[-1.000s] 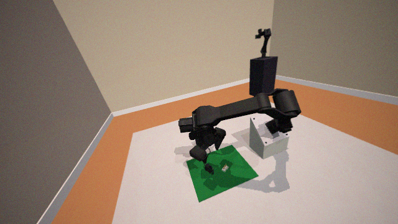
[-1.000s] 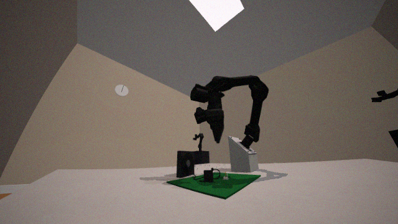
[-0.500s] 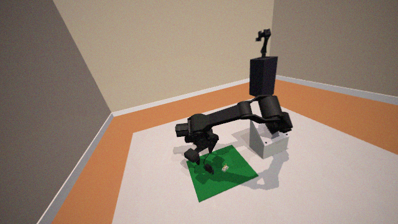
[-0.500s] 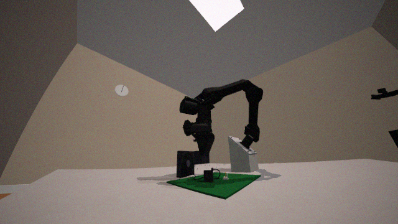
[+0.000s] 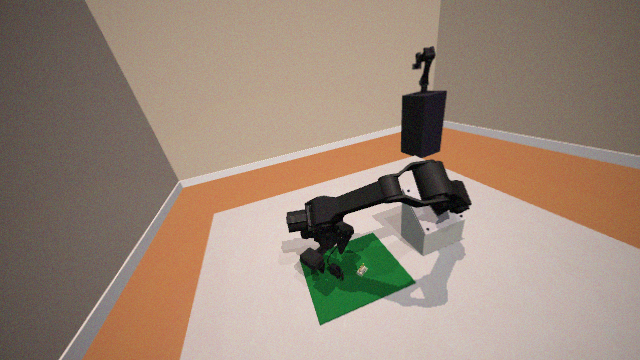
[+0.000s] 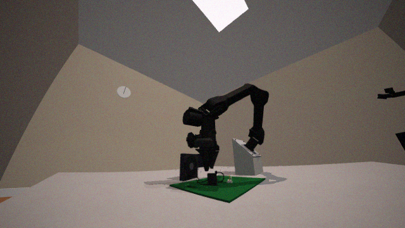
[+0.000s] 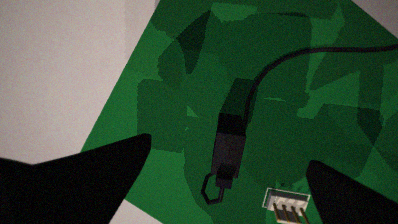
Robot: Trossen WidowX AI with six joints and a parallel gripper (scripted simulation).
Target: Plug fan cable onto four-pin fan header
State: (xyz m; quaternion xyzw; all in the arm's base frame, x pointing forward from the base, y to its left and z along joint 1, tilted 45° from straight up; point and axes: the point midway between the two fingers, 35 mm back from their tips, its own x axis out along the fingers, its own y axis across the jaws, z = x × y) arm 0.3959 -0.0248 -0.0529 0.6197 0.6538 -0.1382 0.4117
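Right now the black plug is 30 mm below my gripper tip, 10 mm to the left of it and 10 mm behind it. Round my gripper tip: black fan (160 mm to the right, 80 mm behind); board (70 mm below, 60 mm behind, 20 mm to the left).
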